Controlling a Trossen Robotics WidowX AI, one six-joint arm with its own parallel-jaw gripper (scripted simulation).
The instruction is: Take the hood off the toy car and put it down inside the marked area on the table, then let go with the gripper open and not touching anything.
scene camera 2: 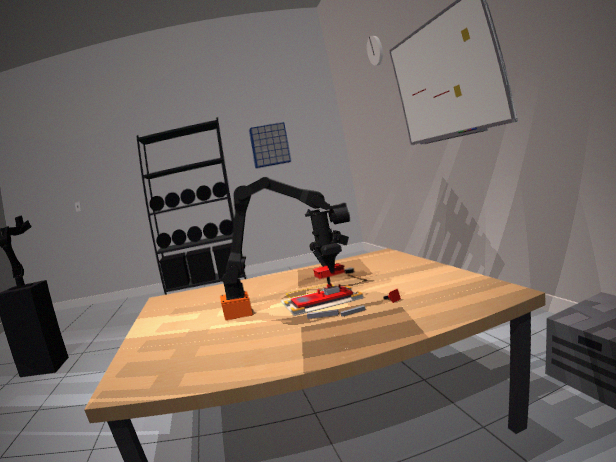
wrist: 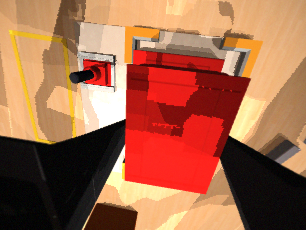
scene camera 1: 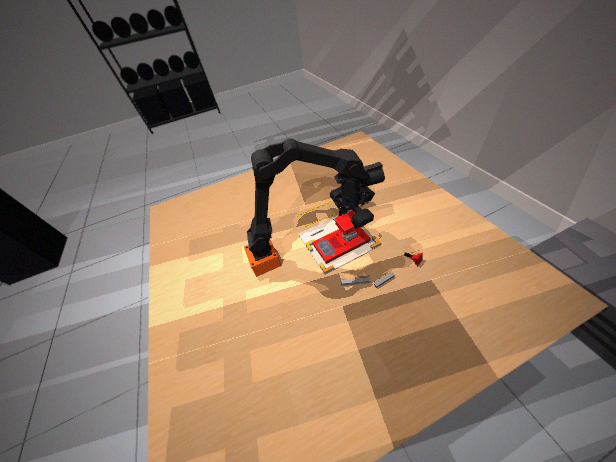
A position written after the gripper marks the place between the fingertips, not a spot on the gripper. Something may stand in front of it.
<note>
The gripper (scene camera 1: 350, 221) carries a hood (wrist: 178, 119). Also in view: a toy car (scene camera 1: 332, 246).
The toy car shows as well in the wrist view (wrist: 139, 56). The gripper shows as well in scene camera 2 (scene camera 2: 329, 271) and in the wrist view (wrist: 173, 131).
</note>
